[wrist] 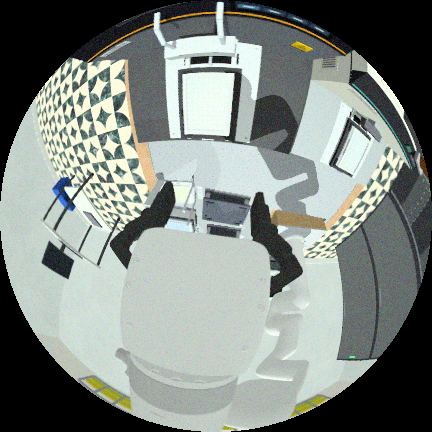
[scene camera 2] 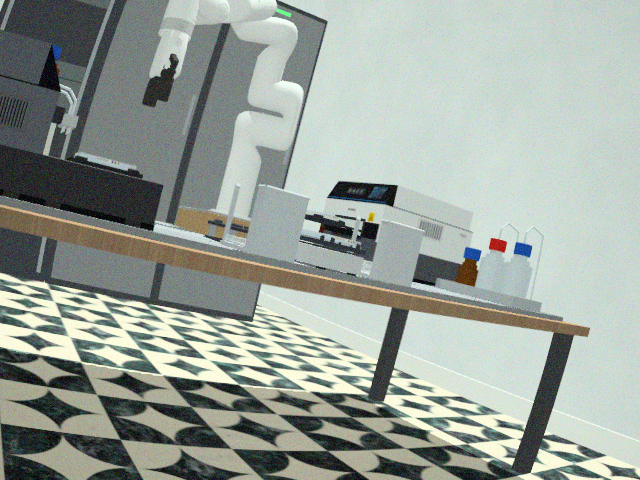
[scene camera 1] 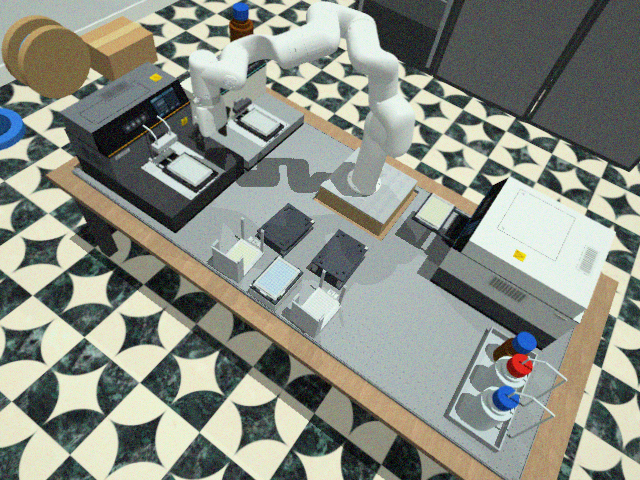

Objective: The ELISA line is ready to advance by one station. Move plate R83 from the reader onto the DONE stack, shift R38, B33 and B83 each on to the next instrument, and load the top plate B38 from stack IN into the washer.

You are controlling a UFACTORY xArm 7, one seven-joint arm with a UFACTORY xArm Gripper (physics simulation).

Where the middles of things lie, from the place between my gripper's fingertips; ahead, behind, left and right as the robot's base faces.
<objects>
My hand is 26 cm to the right of the rack with cream plate [scene camera 2: 276,224], 19 cm above it and 13 cm short of it.
</objects>
